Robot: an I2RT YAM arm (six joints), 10 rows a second.
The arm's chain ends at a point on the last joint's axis. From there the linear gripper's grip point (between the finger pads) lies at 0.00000 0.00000 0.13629 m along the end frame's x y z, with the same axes.
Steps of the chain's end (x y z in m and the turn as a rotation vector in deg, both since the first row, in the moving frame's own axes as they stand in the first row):
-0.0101 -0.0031 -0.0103 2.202 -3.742 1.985
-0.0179 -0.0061 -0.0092 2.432 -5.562 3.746
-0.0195 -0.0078 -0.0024 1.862 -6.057 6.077
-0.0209 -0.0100 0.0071 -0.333 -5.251 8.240
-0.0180 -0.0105 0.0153 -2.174 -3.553 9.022
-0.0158 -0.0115 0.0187 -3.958 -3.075 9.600
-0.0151 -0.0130 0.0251 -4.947 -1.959 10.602
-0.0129 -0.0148 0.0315 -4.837 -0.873 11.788
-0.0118 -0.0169 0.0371 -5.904 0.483 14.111
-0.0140 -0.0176 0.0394 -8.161 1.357 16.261
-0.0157 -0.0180 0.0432 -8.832 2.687 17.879
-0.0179 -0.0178 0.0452 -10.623 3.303 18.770
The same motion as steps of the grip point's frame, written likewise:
-0.0189 -0.0085 -0.0107 2.202 -3.742 1.985
-0.0309 -0.0123 -0.0100 2.432 -5.562 3.746
-0.0336 -0.0130 -0.0032 1.862 -6.057 6.077
-0.0334 -0.0101 0.0065 -0.333 -5.251 8.240
-0.0268 -0.0060 0.0149 -2.174 -3.553 9.022
-0.0239 -0.0028 0.0182 -3.958 -3.075 9.600
-0.0208 -0.0017 0.0245 -4.947 -1.959 10.602
-0.0161 -0.0036 0.0310 -4.837 -0.873 11.788
-0.0124 -0.0029 0.0364 -5.904 0.483 14.111
-0.0136 0.0019 0.0380 -8.161 1.357 16.261
-0.0127 0.0036 0.0414 -8.832 2.687 17.879
-0.0143 0.0081 0.0427 -10.623 3.303 18.770

